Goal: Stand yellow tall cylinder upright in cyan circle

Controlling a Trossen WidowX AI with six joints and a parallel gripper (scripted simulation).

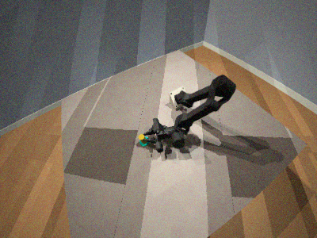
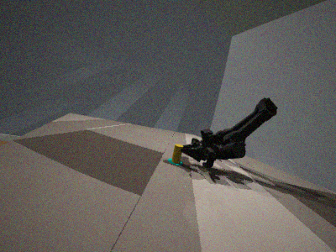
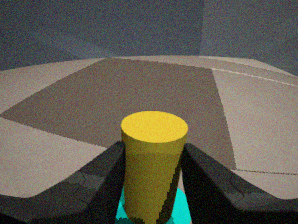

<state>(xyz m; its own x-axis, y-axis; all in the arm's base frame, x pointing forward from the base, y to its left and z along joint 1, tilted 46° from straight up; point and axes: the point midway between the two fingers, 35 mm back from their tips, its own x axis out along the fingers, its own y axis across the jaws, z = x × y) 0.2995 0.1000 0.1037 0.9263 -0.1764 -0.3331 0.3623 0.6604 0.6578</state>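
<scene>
My gripper tip is now 2 cm above the yellow tall cylinder. Round my gripper tip: cyan circle 6 cm below.
</scene>
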